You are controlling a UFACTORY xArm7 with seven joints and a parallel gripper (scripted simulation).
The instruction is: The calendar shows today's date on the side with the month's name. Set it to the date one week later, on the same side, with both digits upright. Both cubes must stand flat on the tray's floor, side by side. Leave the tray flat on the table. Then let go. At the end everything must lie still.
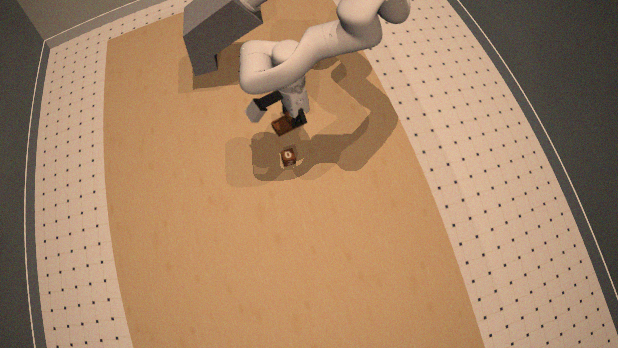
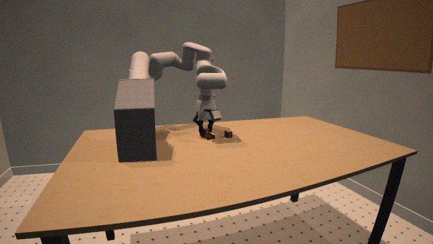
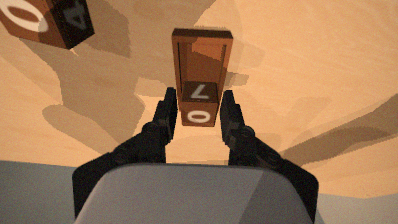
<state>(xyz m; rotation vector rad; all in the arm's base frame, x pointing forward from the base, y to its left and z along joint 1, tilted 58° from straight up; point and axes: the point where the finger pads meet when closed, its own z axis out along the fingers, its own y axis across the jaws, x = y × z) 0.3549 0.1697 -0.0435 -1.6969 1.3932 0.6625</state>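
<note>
Right now the brown tray is 3 cm below my hand and 2 cm to the right of it.
</note>
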